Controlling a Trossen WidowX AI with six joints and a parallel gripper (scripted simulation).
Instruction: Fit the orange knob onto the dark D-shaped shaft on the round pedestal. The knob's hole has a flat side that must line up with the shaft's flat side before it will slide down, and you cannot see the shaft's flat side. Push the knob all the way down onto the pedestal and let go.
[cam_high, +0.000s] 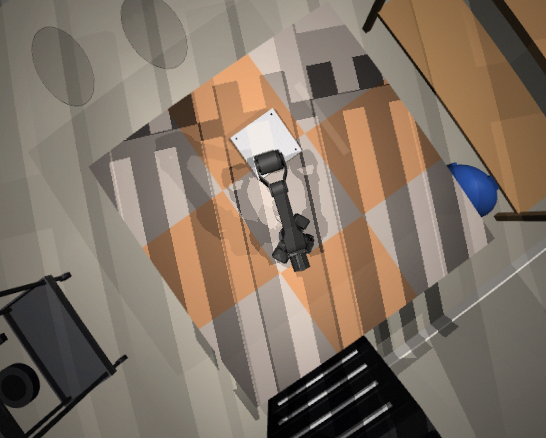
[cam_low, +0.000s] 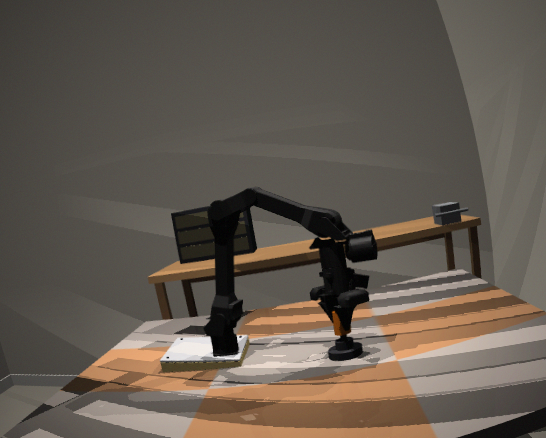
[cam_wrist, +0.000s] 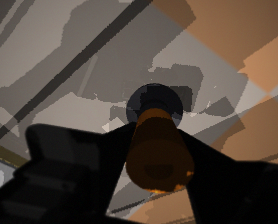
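Right now my gripper tip is 20 mm below the orange knob. From my gripper tip the other things lie so: round dark pedestal: 40 mm below.
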